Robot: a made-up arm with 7 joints. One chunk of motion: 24 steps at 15 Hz.
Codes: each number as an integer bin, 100 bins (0 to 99) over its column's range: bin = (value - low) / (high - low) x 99, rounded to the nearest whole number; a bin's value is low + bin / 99 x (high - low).
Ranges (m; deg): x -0.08..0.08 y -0.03..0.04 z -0.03..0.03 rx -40..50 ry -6..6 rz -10..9
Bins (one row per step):
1: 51 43 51 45 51 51
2: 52 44 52 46 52 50
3: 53 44 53 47 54 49
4: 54 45 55 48 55 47
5: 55 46 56 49 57 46
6: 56 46 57 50 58 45
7: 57 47 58 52 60 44
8: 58 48 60 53 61 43
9: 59 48 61 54 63 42
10: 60 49 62 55 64 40
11: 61 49 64 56 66 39
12: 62 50 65 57 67 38
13: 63 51 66 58 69 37
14: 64 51 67 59 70 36
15: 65 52 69 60 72 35
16: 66 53 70 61 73 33
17: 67 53 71 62 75 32
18: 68 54 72 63 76 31
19: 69 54 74 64 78 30
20: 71 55 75 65 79 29
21: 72 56 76 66 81 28
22: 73 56 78 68 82 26
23: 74 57 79 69 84 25
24: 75 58 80 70 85 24
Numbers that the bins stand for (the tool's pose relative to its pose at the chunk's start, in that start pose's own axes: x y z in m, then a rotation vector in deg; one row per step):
1: 0.0024 0.0004 0.0009 0.91 0.18 -0.21
2: 0.0040 0.0011 0.0015 1.82 0.30 -0.40
3: 0.0057 0.0011 0.0021 2.73 0.55 -0.60
4: 0.0073 0.0018 0.0033 3.64 0.67 -0.98
5: 0.0089 0.0025 0.0039 4.55 0.91 -1.17
6: 0.0105 0.0025 0.0045 5.45 1.03 -1.36
7: 0.0121 0.0032 0.0052 7.27 1.27 -1.56
8: 0.0137 0.0039 0.0064 8.18 1.39 -1.75
9: 0.0154 0.0039 0.0070 9.09 1.64 -1.94
10: 0.0170 0.0046 0.0076 10.00 1.76 -2.32
11: 0.0186 0.0046 0.0088 10.91 2.00 -2.52
12: 0.0202 0.0054 0.0094 11.82 2.12 -2.71
13: 0.0218 0.0061 0.0100 12.73 2.36 -2.90
14: 0.0234 0.0061 0.0106 13.64 2.48 -3.09
15: 0.0251 0.0068 0.0118 14.55 2.73 -3.28
16: 0.0267 0.0075 0.0124 15.45 2.85 -3.67
17: 0.0283 0.0075 0.0130 16.36 3.09 -3.86
18: 0.0299 0.0082 0.0136 17.27 3.21 -4.05
19: 0.0315 0.0082 0.0148 18.18 3.45 -4.24
20: 0.0347 0.0089 0.0155 19.09 3.58 -4.43
21: 0.0364 0.0096 0.0161 20.00 3.82 -4.63
22: 0.0380 0.0096 0.0173 21.82 3.94 -5.01
23: 0.0396 0.0103 0.0179 22.73 4.18 -5.20
24: 0.0412 0.0110 0.0185 23.64 4.30 -5.39

